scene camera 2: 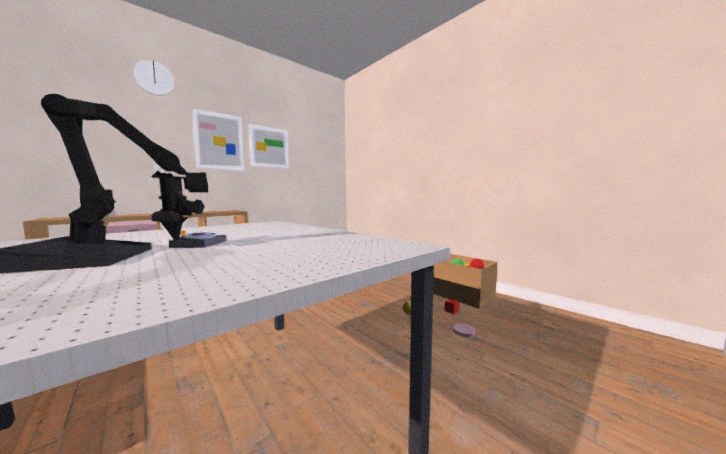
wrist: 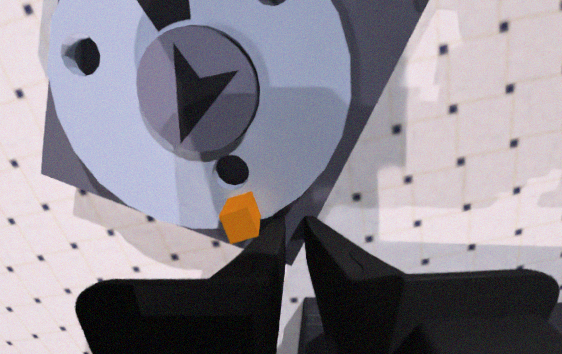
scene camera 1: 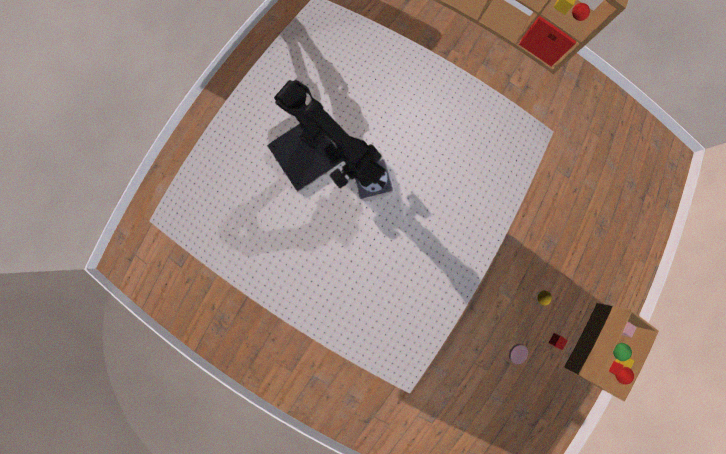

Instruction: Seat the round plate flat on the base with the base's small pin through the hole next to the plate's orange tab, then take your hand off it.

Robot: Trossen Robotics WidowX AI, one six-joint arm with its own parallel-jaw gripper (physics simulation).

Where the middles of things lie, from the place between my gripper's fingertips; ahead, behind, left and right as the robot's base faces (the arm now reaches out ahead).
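From my hand, the central hub (wrist: 198, 90) is 70 mm ahead, 20 mm to the left and 10 mm above. Then there's a pale blue round plate (wrist: 303, 63), which is 20 mm to the left of my hand, 70 mm ahead of it and 10 mm above it, and a dark square base (wrist: 375, 42) that's 70 mm ahead of my hand and 20 mm to the left of it, but 10 mm below it.
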